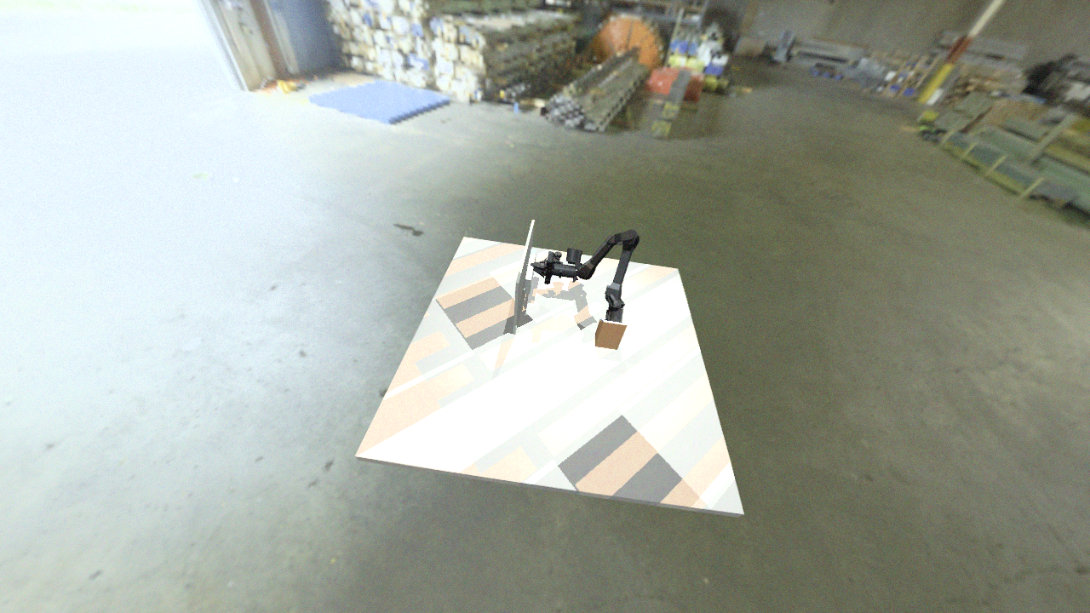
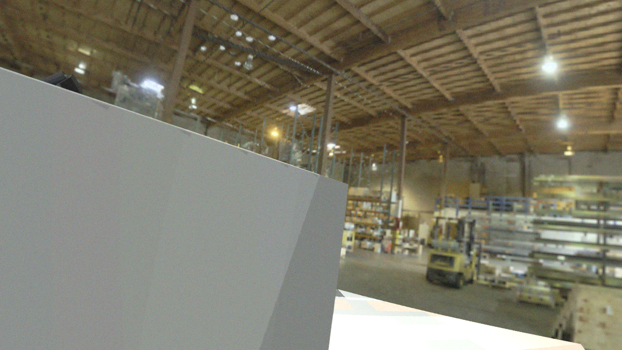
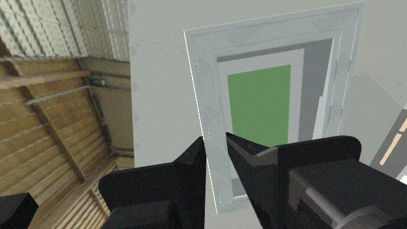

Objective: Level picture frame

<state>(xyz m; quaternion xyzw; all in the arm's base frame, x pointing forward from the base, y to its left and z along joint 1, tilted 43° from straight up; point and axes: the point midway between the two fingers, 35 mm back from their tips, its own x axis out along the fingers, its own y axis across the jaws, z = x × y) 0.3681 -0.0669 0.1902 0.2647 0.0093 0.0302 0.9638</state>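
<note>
My gripper tip is 50 mm above the picture frame, 20 mm to the left of it and 10 mm short of it. Also, from my gripper tip: wall panel: 60 mm below, 20 mm ahead.
</note>
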